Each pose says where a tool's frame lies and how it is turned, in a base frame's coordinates. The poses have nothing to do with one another.
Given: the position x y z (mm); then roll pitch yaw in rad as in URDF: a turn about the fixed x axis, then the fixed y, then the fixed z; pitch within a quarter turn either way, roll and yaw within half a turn.
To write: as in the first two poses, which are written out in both.
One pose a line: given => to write
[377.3 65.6 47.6 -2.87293 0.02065 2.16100] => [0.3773 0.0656 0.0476 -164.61 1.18 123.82]
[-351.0 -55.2 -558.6 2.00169 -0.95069 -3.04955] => [-0.3510 -0.0552 -0.5586 114.69 -54.47 -174.73]
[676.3 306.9 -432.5 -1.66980 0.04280 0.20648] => [0.6763 0.3069 -0.4325 -95.67 2.45 11.83]
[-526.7 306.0 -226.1 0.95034 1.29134 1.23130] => [-0.5267 0.3060 -0.2261 54.45 73.99 70.55]
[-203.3 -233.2 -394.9 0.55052 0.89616 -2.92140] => [-0.2033 -0.2332 -0.3949 31.54 51.35 -167.38]
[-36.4 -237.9 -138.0 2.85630 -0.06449 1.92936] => [-0.0364 -0.2379 -0.1380 163.65 -3.70 110.54]
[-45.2 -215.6 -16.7 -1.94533 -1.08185 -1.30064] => [-0.0452 -0.2156 -0.0167 -111.46 -61.99 -74.52]
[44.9 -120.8 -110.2 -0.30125 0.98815 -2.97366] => [0.0449 -0.1208 -0.1102 -17.26 56.62 -170.38]
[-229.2 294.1 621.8 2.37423 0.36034 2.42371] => [-0.2292 0.2941 0.6218 136.03 20.65 138.87]
